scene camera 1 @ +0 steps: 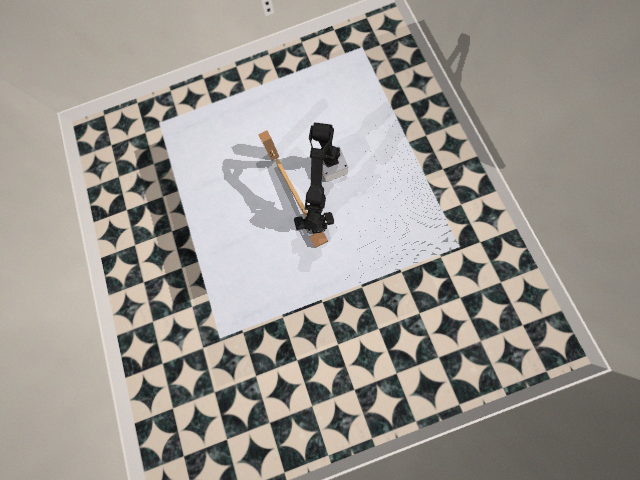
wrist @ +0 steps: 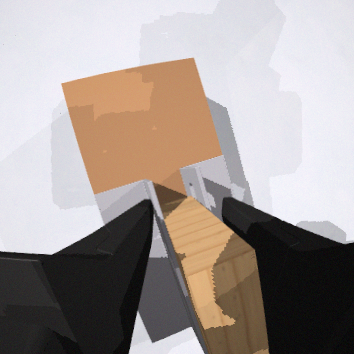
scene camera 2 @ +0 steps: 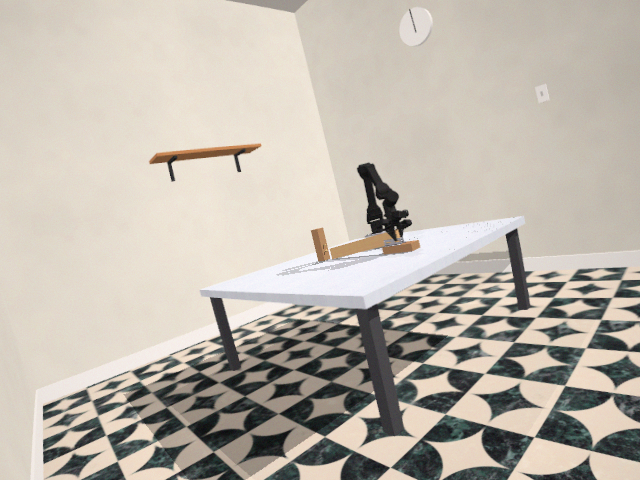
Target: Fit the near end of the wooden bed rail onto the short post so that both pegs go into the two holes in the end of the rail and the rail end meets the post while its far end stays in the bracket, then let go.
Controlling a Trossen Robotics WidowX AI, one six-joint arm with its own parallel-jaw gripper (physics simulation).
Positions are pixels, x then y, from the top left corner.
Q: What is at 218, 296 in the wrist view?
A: A wooden bed rail.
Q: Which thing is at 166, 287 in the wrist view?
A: A grey bracket wall.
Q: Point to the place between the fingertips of the gripper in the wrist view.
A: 187, 206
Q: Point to a wooden bed rail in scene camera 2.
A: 376, 241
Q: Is the gripper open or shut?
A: Part open.
